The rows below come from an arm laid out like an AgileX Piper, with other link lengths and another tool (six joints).
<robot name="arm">
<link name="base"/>
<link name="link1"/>
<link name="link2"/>
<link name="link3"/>
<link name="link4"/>
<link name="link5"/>
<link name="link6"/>
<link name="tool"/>
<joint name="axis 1" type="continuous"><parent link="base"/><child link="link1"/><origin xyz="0 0 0.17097" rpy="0 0 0"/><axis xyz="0 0 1"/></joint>
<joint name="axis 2" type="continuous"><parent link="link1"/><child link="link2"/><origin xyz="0 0 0" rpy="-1.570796 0 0"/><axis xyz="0 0 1"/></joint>
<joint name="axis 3" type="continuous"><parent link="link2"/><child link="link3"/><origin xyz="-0.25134 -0.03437 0" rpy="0 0 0"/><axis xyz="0 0 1"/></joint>
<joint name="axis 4" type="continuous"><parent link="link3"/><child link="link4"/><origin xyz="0.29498 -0.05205 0" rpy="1.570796 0 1.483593"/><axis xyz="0 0 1"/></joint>
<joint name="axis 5" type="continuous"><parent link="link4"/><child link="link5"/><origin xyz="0 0 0" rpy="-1.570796 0 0"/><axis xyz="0 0 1"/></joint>
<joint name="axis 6" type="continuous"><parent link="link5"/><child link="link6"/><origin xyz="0 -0.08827 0" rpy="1.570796 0 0"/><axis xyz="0 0 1"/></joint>
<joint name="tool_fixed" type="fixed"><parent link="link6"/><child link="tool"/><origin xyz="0.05 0.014 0.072" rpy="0 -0.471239 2.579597"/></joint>
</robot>
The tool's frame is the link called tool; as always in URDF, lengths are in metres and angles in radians. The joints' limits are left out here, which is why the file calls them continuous.
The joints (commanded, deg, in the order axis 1, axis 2, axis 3, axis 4, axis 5, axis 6), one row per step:
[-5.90, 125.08, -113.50, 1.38, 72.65, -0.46]
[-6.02, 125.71, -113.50, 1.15, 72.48, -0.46]
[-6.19, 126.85, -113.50, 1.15, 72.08, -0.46]
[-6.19, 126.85, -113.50, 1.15, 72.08, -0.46]
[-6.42, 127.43, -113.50, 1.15, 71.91, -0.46]
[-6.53, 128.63, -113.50, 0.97, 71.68, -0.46]
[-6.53, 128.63, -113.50, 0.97, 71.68, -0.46]
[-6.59, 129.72, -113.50, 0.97, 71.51, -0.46]
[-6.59, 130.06, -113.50, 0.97, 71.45, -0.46]
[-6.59, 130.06, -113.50, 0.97, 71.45, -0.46]
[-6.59, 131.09, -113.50, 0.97, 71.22, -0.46]
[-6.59, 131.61, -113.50, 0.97, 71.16, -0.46]
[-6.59, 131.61, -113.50, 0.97, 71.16, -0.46]
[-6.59, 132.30, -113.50, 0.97, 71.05, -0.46]
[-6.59, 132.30, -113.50, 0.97, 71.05, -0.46]
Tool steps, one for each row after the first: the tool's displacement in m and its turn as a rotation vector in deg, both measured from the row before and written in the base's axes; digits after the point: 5 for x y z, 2 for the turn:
[0.00045, -0.00168, -0.00511, -0.18, 0.48, -0.10]
[0.00109, -0.00147, -0.00918, 0.08, 0.74, -0.18]
[0.00000, 0.00000, 0.00000, 0.00, 0.00, 0.00]
[0.00030, -0.00187, -0.00467, 0.04, 0.41, -0.23]
[0.00027, -0.00144, -0.00969, -0.07, 0.98, -0.08]
[0.00000, 0.00000, 0.00000, 0.00, 0.00, 0.00]
[0.00004, -0.00048, -0.00875, 0.10, 0.91, -0.06]
[0.00001, 0.00000, -0.00273, 0.03, 0.28, 0.00]
[0.00000, 0.00000, 0.00000, 0.00, 0.00, 0.00]
[0.00007, -0.00001, -0.00831, 0.09, 0.79, 0.00]
[-0.00018, 0.00002, -0.00417, 0.05, 0.46, 0.00]
[0.00000, 0.00000, 0.00000, 0.00, 0.00, 0.00]
[-0.00021, 0.00002, -0.00555, 0.07, 0.58, 0.00]
[0.00000, 0.00000, 0.00000, 0.00, 0.00, 0.00]

